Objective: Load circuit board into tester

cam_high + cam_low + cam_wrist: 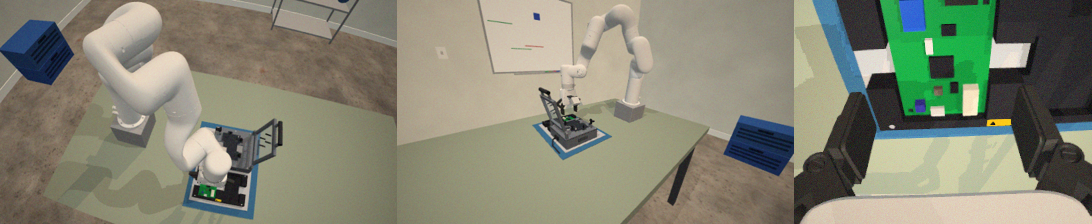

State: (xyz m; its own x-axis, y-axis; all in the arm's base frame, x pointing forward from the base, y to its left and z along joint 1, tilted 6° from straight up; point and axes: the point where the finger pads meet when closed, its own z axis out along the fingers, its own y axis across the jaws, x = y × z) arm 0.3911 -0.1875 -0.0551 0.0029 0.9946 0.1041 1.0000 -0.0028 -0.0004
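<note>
Now: hand 6 cm above the green circuit board. Also, from my hand: tester lid 18 cm ahead, 17 cm to the left, 11 cm above; latch hook 23 cm to the left, 1 cm above.
</note>
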